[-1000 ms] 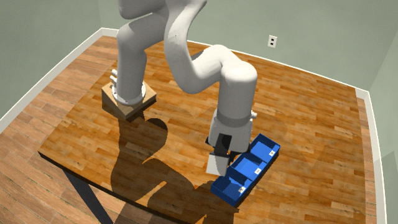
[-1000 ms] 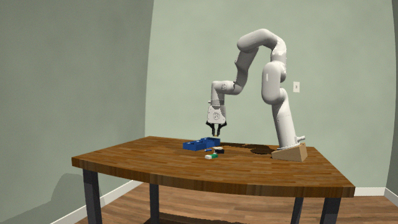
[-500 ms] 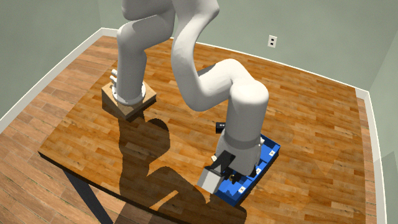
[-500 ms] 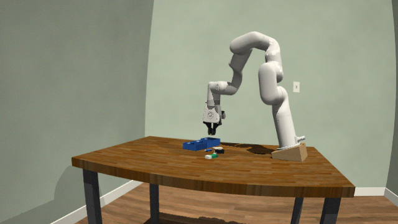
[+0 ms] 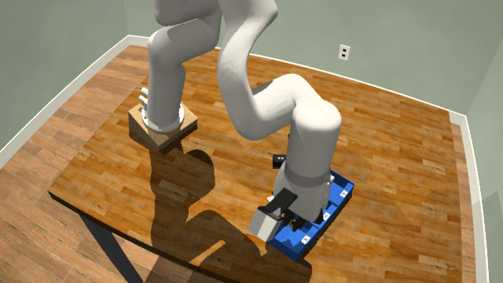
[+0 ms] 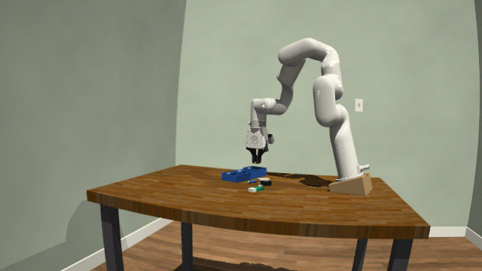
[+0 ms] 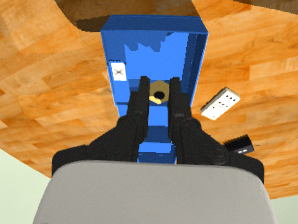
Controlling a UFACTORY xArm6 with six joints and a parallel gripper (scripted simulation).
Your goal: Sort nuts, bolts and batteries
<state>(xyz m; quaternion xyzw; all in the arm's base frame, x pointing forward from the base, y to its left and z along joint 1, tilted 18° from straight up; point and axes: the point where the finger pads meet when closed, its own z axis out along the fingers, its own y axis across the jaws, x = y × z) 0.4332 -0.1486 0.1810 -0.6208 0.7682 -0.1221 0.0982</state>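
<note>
My hand is 20 mm above the brass nut. From my hand the other things lie so: blue bin 80 mm to the left, 60 mm below, 20 mm ahead; blue battery 180 mm to the left, 80 mm below, 40 mm behind; white domino 90 mm to the left, 80 mm below, 70 mm behind.
</note>
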